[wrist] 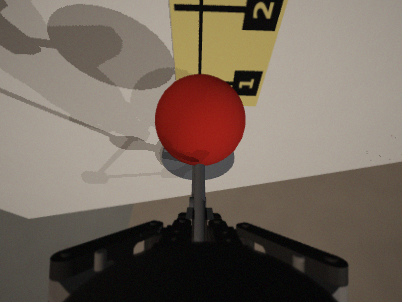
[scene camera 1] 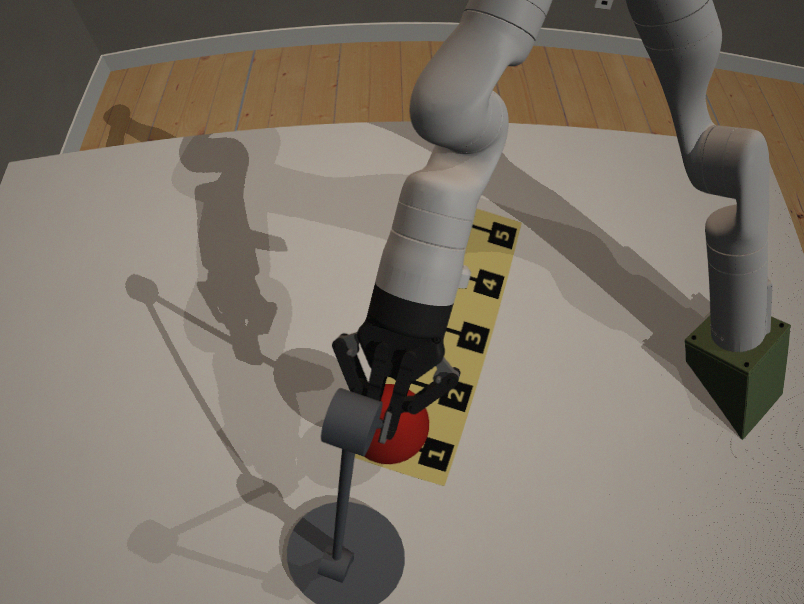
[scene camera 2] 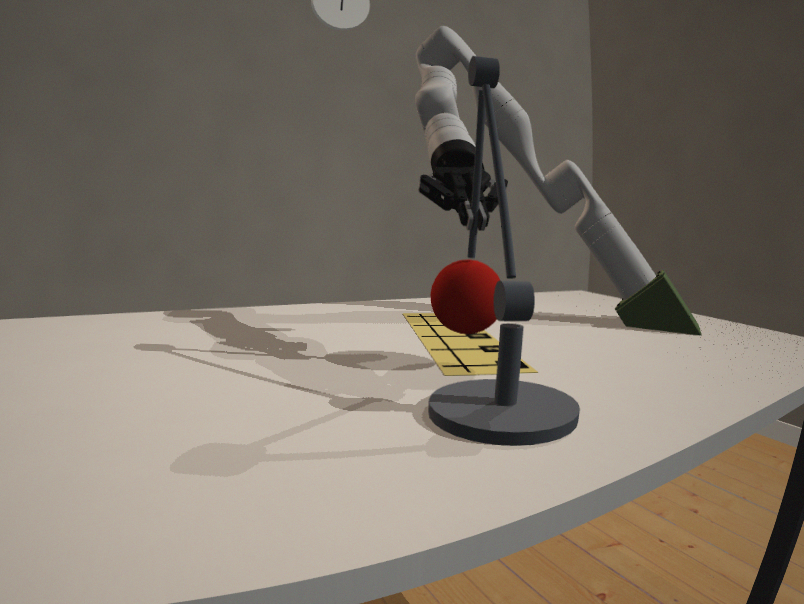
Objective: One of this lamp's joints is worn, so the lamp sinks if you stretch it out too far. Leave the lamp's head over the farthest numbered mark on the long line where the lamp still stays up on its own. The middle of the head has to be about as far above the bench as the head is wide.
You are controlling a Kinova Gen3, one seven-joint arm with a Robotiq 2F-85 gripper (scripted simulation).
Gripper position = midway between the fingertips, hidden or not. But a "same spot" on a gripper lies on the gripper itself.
Scene:
The gripper shows in the wrist view (199, 218), in scene camera 1 and in scene camera 2. The same spot on a lamp head: (scene camera 1: 412, 431) is (wrist: 231, 150). The same spot on the gripper: (scene camera 1: 399, 402) is (scene camera 2: 481, 194).

